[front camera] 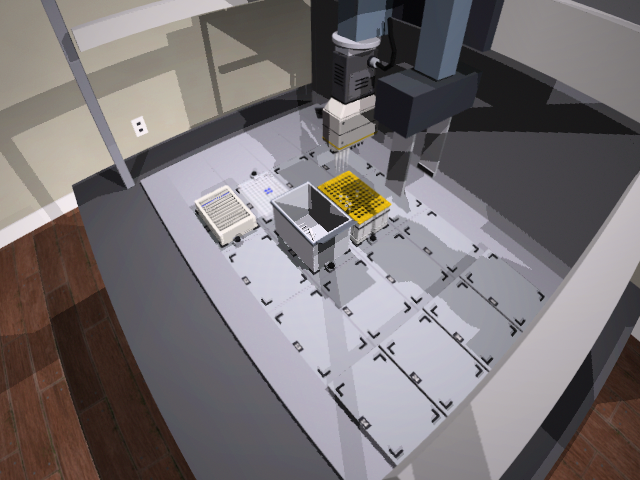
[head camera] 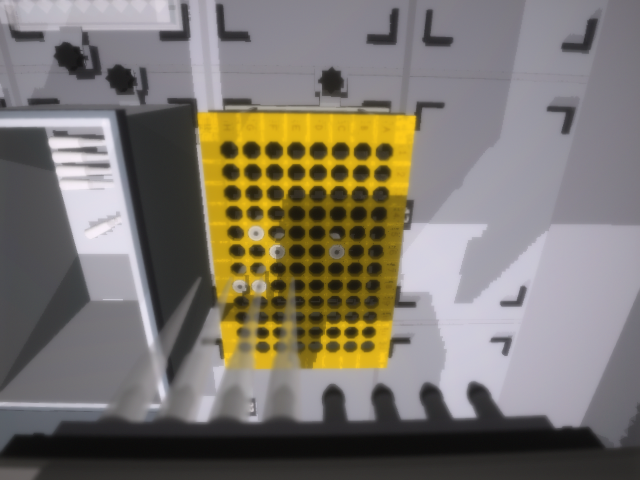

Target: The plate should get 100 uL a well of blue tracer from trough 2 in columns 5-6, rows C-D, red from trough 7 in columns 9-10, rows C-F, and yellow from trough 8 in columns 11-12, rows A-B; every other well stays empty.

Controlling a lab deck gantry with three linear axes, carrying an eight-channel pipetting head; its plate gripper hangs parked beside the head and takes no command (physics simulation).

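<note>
The pipetting head [front camera: 348,124] hangs above the deck behind the yellow tip rack [front camera: 356,196] [head camera: 310,121]. In the head view its left-half channels carry pale tips [head camera: 232,403]; the right-half channels are bare. The tips look empty. A few scattered tips remain in the rack. The white plate [front camera: 260,192] has a small blue patch of wells near its middle; its edge shows at the top left of the head view. The cream trough block [front camera: 225,214] shows a blue strip; red and yellow cannot be made out. The parked plate gripper [front camera: 413,179] is open and empty.
A tall grey waste bin [front camera: 294,232] [head camera: 135,258] stands between the plate and the tip rack, with several used tips inside. Dark corner brackets and round knobs mark the deck positions. The deck has raised side walls.
</note>
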